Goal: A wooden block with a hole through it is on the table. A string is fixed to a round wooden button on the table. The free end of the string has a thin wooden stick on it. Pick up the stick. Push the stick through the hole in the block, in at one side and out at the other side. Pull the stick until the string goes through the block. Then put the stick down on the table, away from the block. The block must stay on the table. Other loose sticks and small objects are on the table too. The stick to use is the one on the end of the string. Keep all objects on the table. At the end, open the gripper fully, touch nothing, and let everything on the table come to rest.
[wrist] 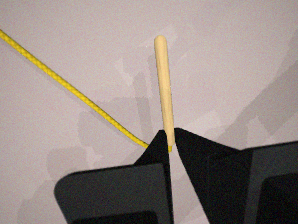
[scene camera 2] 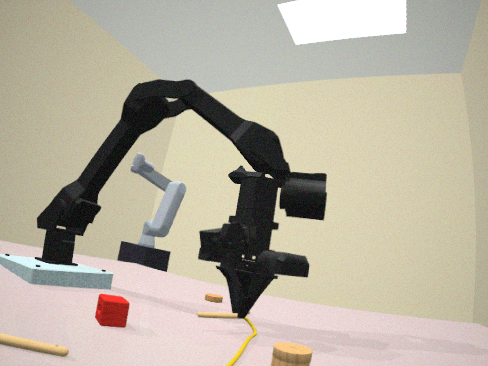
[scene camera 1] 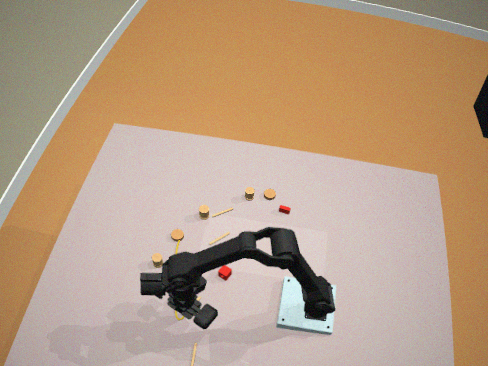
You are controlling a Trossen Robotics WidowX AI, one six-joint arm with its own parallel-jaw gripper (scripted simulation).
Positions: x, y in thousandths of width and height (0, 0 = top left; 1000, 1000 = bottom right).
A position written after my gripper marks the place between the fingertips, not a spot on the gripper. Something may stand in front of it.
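A red cube (scene camera 2: 231, 851) is visible to me, and so is my gripper (scene camera 2: 489, 867). In the wrist view the red cube is out of frame, though I do see my gripper (wrist: 569, 600). The gripper (scene camera 1: 380, 859) is visible as well.
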